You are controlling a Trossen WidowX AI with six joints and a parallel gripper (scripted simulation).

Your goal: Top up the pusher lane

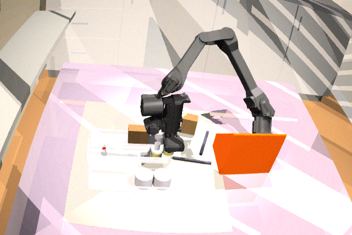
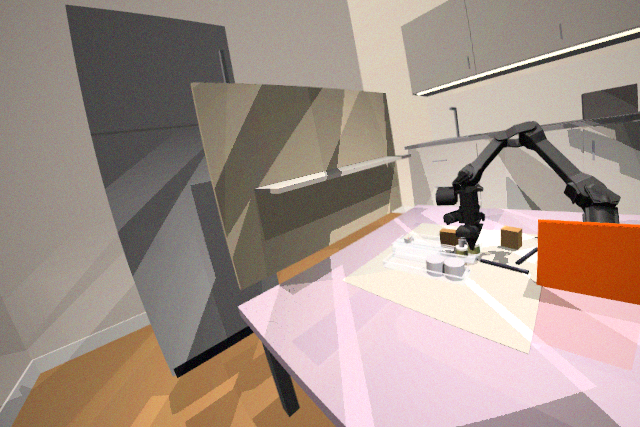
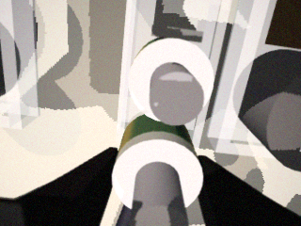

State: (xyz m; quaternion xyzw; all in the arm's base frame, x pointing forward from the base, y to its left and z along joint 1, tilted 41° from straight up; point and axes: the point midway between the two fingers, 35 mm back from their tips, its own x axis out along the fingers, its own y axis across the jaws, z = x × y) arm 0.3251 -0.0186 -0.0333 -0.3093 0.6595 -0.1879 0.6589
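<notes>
The clear sprung lane is 160 mm ahead of my gripper tip, 50 mm to the left of it and 40 mm below it.
</notes>
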